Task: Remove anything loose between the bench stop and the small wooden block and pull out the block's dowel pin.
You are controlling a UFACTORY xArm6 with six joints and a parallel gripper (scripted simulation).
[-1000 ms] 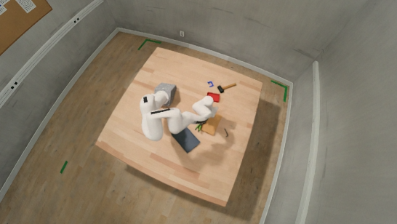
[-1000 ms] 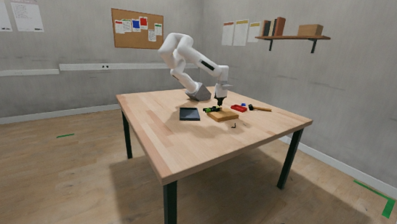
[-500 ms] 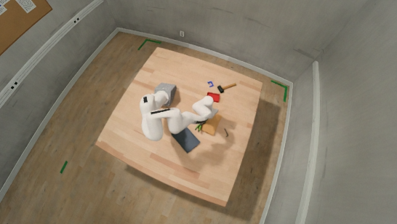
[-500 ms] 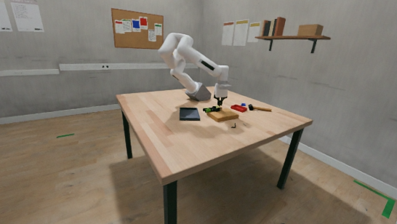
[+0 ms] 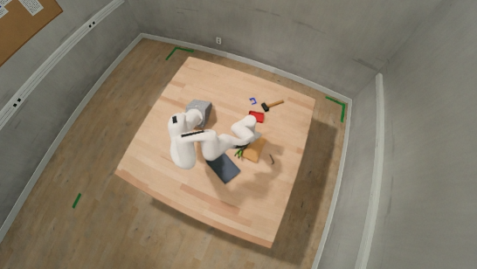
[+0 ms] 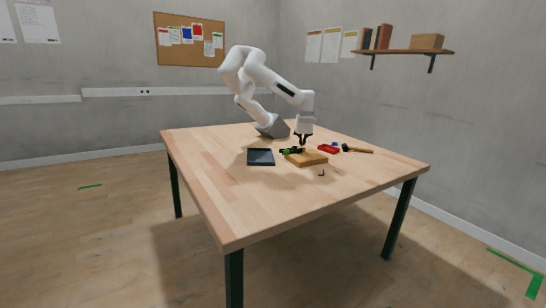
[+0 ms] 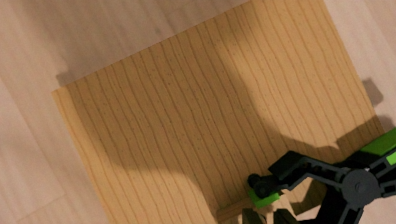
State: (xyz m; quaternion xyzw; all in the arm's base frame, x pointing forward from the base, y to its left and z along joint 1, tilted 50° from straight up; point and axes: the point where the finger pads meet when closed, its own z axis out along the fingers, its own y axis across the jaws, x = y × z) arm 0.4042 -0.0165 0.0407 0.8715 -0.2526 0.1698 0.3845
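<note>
My hand is 20 mm above the dowel pin. Also, from my hand: thin wooden stick 90 mm behind, 40 mm to the left, 90 mm below; then red tray 20 mm ahead, 230 mm to the left, 80 mm below; then wooden block 50 mm below.
</note>
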